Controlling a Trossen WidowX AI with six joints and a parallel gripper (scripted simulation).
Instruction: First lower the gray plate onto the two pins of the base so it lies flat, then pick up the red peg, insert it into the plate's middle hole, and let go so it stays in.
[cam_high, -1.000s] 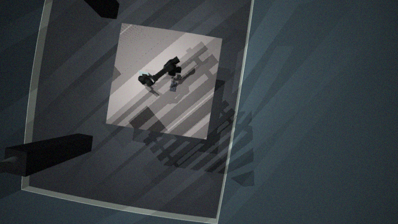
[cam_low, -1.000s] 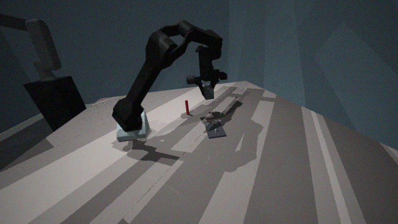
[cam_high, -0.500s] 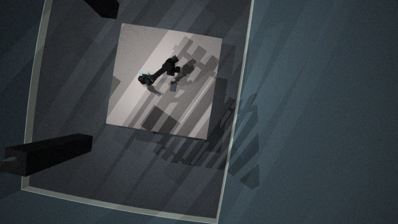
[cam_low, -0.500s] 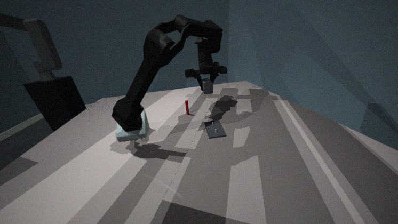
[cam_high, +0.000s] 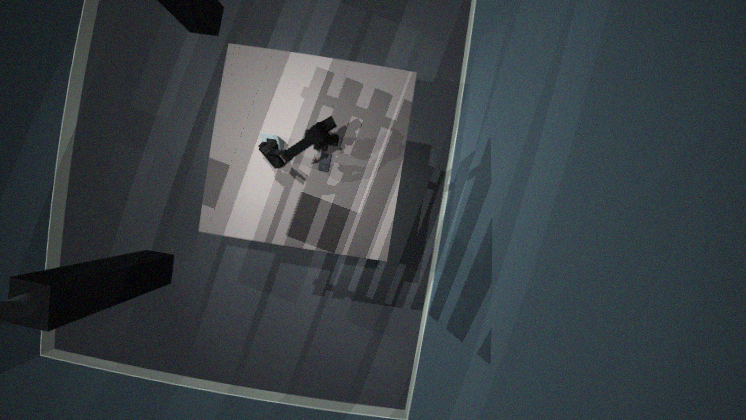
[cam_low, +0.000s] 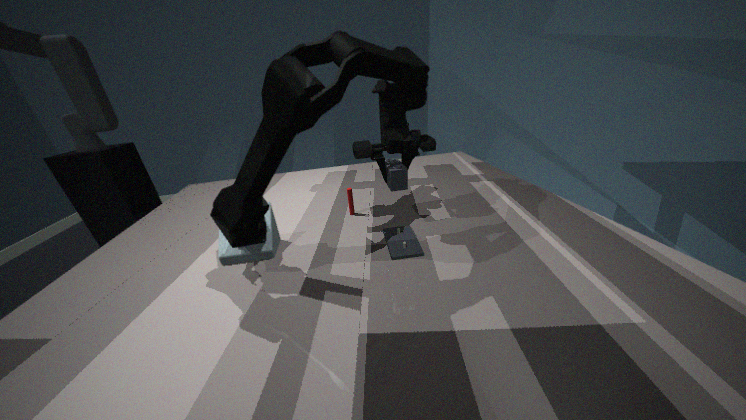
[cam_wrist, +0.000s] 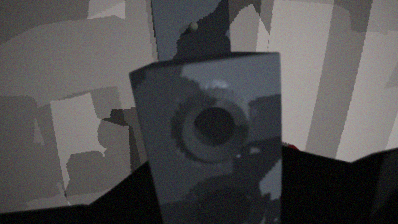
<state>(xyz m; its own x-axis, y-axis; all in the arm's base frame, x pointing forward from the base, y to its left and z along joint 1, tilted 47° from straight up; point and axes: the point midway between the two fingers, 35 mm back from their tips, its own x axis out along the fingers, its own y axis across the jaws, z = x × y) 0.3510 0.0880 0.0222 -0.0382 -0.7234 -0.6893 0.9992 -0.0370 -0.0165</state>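
My gripper tip is now 110 mm above the flat base, 100 mm to the left of it and 10 mm past it. Round my gripper tip: gray plate: 30 mm above; then red peg: 110 mm behind, 80 mm to the left, 80 mm below.
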